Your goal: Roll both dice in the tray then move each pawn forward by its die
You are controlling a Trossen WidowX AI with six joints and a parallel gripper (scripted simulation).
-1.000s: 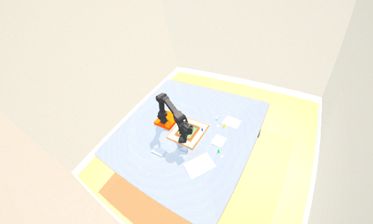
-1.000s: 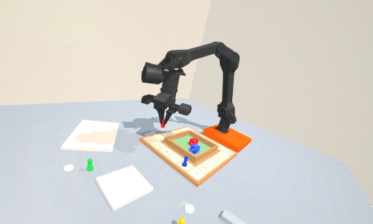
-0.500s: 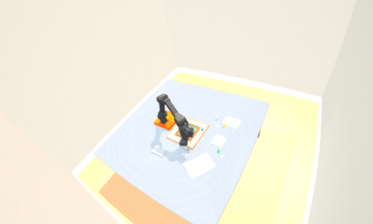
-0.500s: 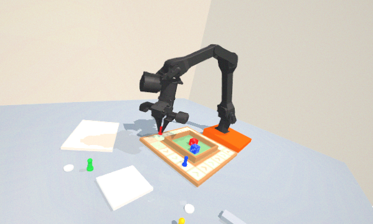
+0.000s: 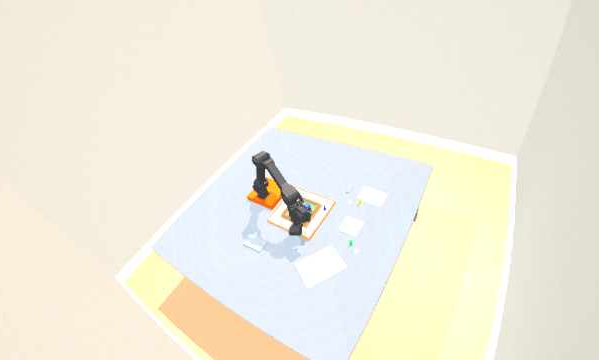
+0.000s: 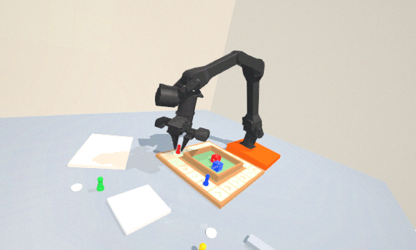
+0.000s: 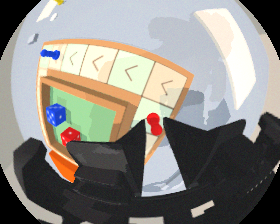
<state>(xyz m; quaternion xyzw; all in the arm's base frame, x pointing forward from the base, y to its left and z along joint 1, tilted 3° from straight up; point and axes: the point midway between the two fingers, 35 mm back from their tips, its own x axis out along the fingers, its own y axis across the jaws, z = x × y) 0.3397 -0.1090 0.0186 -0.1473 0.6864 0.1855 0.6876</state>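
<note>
Now: gripper tip right at the red pawn. Round my gripper tip: green pawn: 27 cm ahead, 4 cm to the left, 1 cm below; blue pawn: 5 cm ahead, 18 cm to the left; yellow pawn: 20 cm ahead, 30 cm to the left, 1 cm below.
</note>
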